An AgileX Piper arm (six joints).
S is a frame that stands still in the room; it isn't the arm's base.
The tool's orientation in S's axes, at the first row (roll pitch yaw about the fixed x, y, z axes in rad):
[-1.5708, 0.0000, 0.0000]
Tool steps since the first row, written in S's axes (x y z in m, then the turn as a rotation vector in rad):
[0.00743, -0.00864, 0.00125, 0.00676, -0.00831, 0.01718]
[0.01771, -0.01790, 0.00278, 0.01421, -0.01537, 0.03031]
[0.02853, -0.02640, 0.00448, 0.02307, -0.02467, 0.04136]
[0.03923, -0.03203, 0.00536, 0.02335, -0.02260, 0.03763]
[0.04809, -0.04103, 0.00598, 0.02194, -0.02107, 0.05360]
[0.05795, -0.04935, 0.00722, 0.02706, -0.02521, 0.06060]
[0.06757, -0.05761, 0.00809, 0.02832, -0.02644, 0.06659]
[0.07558, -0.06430, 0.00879, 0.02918, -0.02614, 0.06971]
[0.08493, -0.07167, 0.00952, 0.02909, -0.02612, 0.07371]
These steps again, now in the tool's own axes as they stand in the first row. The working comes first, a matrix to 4 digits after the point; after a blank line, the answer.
The tool's axes in the first row as the columns of a matrix, in S's axes (used below as rounded here):
[1.0000, 0.0000, 0.0000]
[0.0000, 0.0000, 1.0000]
[0.0000, -1.0000, 0.0000]

[0.00743, -0.00125, -0.00864, 0.00676, -0.01718, -0.00831]
[0.01771, -0.00278, -0.01790, 0.01421, -0.03031, -0.01537]
[0.02853, -0.00448, -0.02640, 0.02307, -0.04136, -0.02467]
[0.03923, -0.00536, -0.03203, 0.02335, -0.03763, -0.02260]
[0.04809, -0.00598, -0.04103, 0.02194, -0.05360, -0.02107]
[0.05795, -0.00722, -0.04935, 0.02706, -0.06060, -0.02521]
[0.06757, -0.00809, -0.05761, 0.02832, -0.06659, -0.02644]
[0.07558, -0.00879, -0.06430, 0.02918, -0.06971, -0.02614]
[0.08493, -0.00952, -0.07167, 0.02909, -0.07371, -0.02612]

